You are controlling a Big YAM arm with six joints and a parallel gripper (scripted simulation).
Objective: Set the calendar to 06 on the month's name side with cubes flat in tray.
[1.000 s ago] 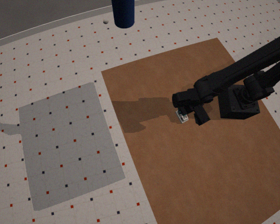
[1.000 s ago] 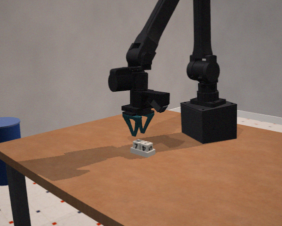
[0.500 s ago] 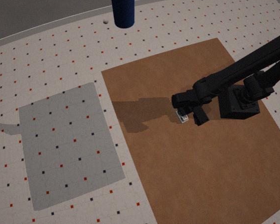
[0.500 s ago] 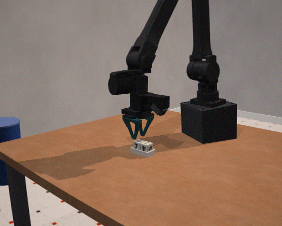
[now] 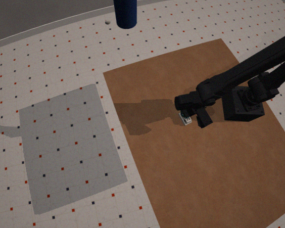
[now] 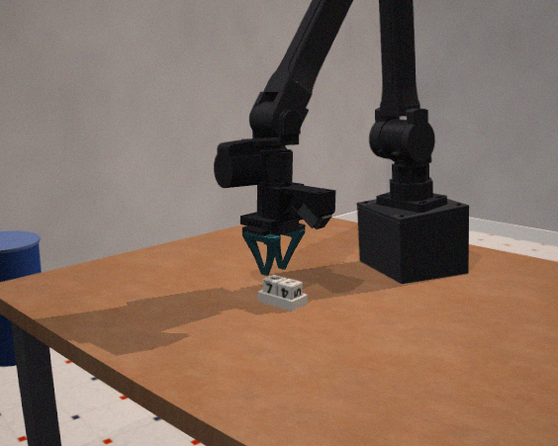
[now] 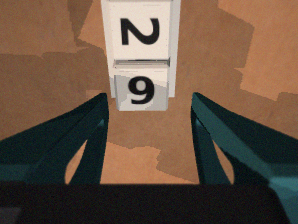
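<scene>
My gripper is now 4 cm above the white digit cube. The rest, counted from my hand: white tray: 1 cm behind, 1 cm to the left, 5 cm below.
</scene>
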